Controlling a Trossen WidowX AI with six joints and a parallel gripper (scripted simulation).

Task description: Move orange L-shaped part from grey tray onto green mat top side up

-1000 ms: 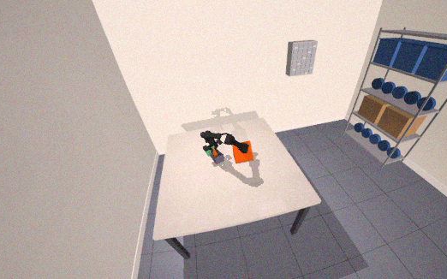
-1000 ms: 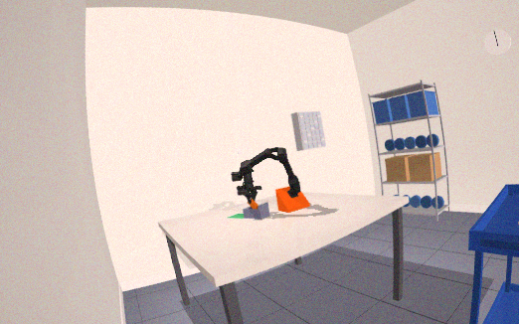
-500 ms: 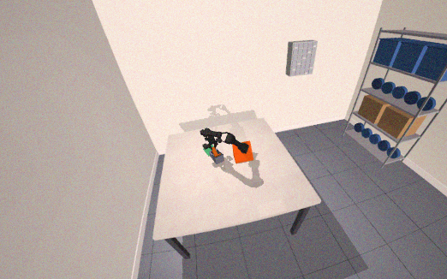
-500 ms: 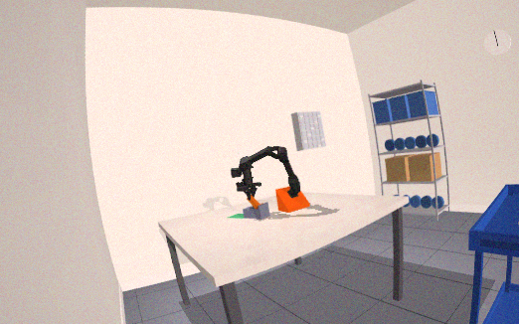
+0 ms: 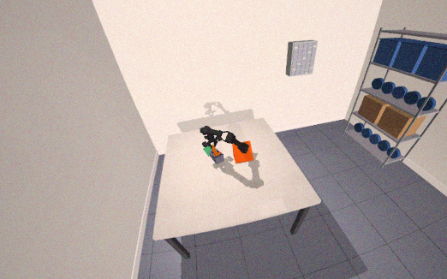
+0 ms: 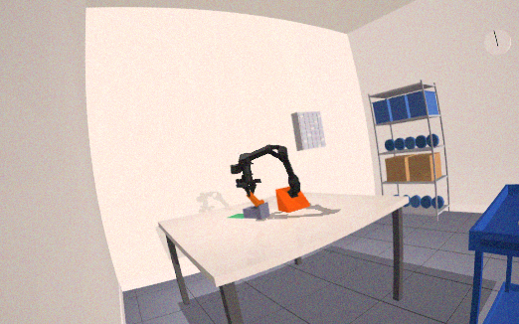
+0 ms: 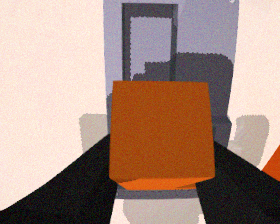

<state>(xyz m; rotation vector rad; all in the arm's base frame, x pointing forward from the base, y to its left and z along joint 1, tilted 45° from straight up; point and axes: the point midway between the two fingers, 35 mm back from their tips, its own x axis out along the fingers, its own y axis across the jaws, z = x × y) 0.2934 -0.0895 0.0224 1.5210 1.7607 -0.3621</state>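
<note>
Right now my gripper tip is 40 mm short of the green mat, 140 mm to the left of it and 160 mm above it. From my gripper tip the other things lie so: orange L-shaped part (30 mm behind, 20 mm to the left, 30 mm below).
</note>
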